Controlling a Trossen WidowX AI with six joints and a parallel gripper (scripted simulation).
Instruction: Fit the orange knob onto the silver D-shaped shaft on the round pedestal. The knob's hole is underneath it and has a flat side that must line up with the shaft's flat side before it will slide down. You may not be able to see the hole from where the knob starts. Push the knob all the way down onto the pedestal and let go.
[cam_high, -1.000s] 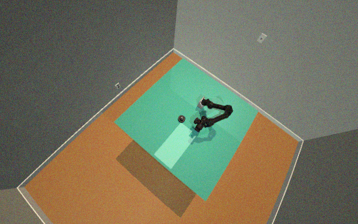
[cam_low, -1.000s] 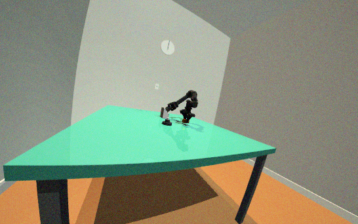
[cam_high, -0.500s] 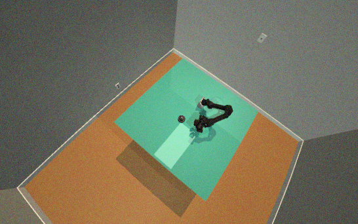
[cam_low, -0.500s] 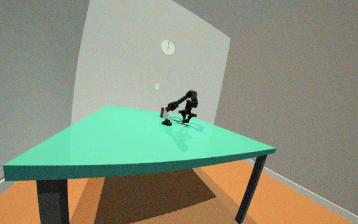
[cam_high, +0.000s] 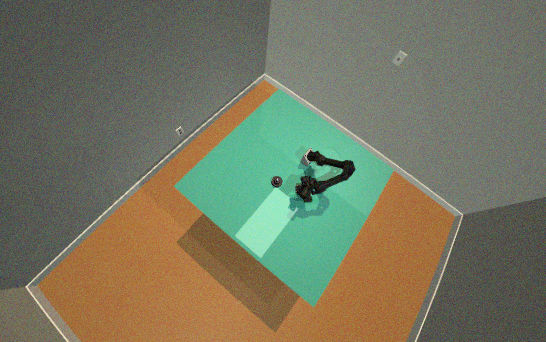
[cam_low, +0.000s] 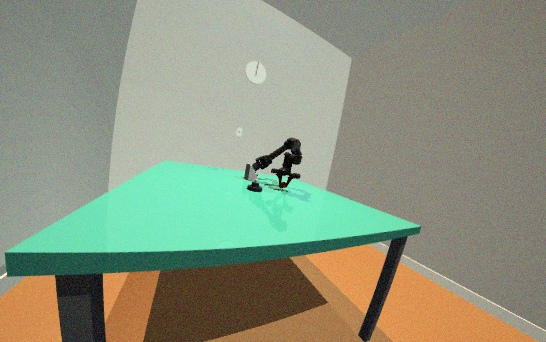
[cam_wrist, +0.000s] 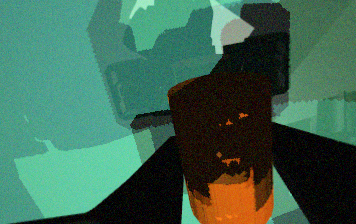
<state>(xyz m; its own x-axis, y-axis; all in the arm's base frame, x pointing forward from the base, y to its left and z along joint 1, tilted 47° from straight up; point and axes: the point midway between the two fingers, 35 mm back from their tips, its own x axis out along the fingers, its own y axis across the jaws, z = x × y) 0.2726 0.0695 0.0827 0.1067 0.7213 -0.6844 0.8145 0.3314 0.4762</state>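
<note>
My gripper tip is 1 cm to the left of the orange knob, 1 cm below it and 1 cm short of it. Also, from my gripper tip: round pedestal (22 cm to the right, 4 cm ahead, 1 cm above).
</note>
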